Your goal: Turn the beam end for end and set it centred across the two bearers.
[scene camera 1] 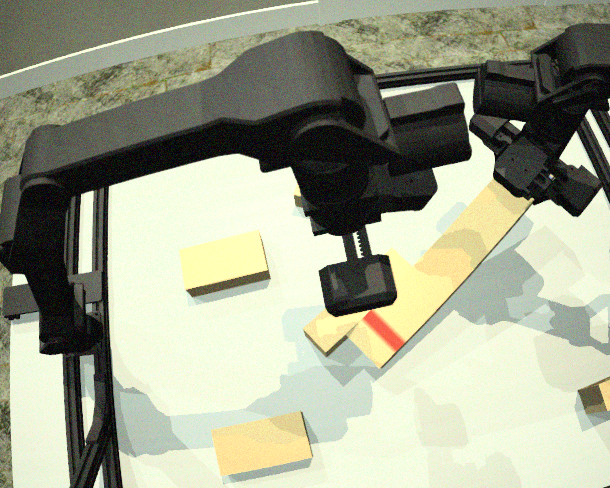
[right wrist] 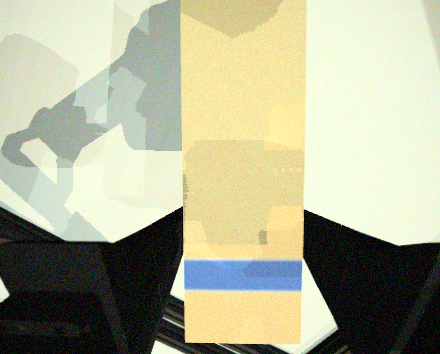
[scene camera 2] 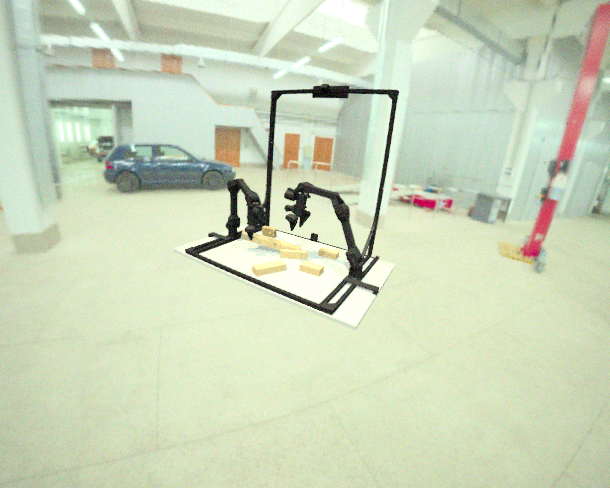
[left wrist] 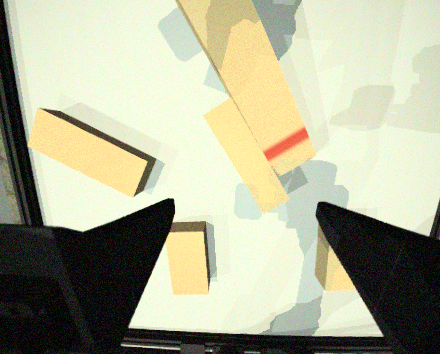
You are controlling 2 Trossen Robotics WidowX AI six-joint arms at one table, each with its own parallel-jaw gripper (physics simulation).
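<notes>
The long wooden beam lies diagonally in scene camera 1, its red-banded end at the lower left. Its blue-banded end shows in the right wrist view. My right gripper is shut on the beam near the blue band. The red-banded end overlaps a loose block; I cannot tell whether they touch. My left gripper is open and empty, above the table. Two short parallel blocks lie at the left; which blocks are the bearers is unclear.
A longer block lies behind the left gripper in scene camera 1, mostly hidden there. Another block shows partly at the right edge in scene camera 1. A black frame stands over the table's far side.
</notes>
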